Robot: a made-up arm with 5 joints.
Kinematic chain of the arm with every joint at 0, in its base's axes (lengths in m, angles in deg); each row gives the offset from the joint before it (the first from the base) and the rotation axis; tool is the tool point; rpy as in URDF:
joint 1: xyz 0.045 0 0.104 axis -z
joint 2: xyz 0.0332 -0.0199 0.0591 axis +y
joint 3: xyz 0.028 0 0.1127 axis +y
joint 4: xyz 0.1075 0 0.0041 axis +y
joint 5: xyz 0.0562 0.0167 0 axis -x
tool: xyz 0 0 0 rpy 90 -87.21 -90
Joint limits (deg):
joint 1: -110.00..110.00
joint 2: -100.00..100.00
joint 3: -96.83..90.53
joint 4: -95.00..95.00
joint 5: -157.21..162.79
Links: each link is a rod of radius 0.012 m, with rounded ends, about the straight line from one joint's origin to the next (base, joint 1, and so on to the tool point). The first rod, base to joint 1, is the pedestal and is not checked.
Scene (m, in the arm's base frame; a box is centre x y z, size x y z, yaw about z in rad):
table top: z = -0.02
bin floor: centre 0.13 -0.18 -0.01 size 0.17 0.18 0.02 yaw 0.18
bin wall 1: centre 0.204 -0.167 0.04 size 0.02 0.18 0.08 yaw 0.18
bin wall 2: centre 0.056 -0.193 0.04 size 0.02 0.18 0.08 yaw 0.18
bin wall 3: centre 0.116 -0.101 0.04 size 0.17 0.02 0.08 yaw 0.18
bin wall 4: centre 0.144 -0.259 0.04 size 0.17 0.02 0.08 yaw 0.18
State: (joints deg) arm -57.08 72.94 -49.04 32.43 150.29
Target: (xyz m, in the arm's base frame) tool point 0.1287 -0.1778 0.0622
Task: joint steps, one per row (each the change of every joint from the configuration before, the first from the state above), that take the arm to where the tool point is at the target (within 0.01 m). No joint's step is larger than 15 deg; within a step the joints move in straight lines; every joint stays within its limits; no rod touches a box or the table.
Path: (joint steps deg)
1: 13.44 -4.77 5.12 5.10 0.00
2: 13.44 -4.77 5.12 5.10 0.00
3: 13.43 -4.77 5.12 5.10 0.00
4: 13.44 -4.77 5.12 5.10 0.00
5: 13.44 -4.77 5.13 5.10 0.00
6: 13.44 -4.77 5.12 5.11 0.00
7: 13.43 -4.77 5.12 5.10 0.00
8: 13.44 -4.77 5.12 5.10 0.00
9: 13.44 -4.77 5.12 5.10 0.00
10: 0.00 10.16 -2.50 -5.58 0.00
11: 0.00 10.17 -2.49 -5.58 0.00
12: 0.00 10.16 -2.50 -5.58 0.00

